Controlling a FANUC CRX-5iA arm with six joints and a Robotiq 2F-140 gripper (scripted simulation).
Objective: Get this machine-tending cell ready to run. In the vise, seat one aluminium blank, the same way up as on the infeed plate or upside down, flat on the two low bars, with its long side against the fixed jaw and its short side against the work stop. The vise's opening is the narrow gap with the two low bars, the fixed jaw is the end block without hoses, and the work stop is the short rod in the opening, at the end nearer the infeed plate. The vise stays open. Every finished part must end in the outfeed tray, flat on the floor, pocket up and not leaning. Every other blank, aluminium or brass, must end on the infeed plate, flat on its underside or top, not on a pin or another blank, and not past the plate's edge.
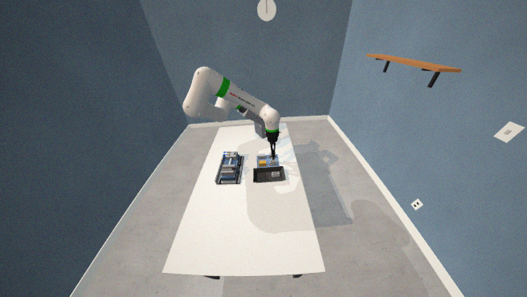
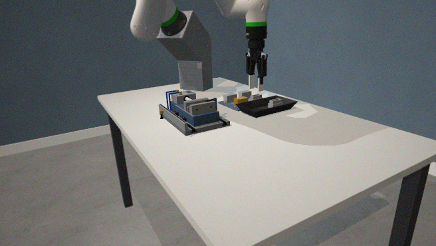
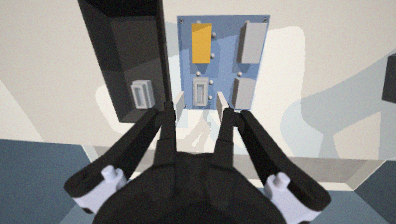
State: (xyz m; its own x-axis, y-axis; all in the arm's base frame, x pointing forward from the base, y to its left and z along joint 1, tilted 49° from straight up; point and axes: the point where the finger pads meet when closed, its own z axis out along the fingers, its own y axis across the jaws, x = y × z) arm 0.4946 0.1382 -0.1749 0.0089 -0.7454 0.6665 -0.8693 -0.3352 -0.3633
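Right now my hand is 9 cm to the left of the brass blank and 7 cm above it. Round my hand: aluminium blank 9 cm to the right, 9 cm behind, 7 cm below.
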